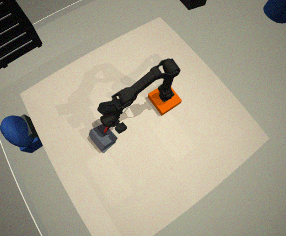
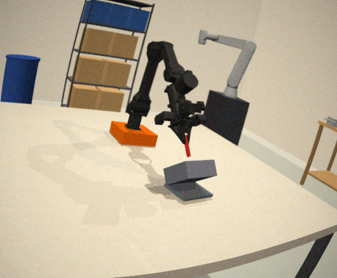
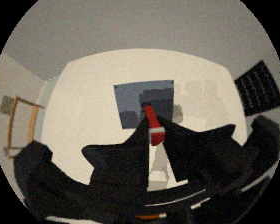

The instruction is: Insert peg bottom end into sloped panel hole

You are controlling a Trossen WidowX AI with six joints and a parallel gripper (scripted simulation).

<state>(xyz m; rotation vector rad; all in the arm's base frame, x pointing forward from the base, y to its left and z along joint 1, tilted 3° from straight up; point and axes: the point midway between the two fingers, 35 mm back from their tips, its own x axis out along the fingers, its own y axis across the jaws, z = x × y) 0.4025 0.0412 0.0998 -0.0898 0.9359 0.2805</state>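
My gripper tip is 80 mm above the grey sloped panel, 50 mm short of it and 20 mm to the right of it. The rest, counted from my gripper tip: flat grey foot 140 mm below, 70 mm ahead, 20 mm to the left; then thin red peg 10 mm behind, 10 mm above.
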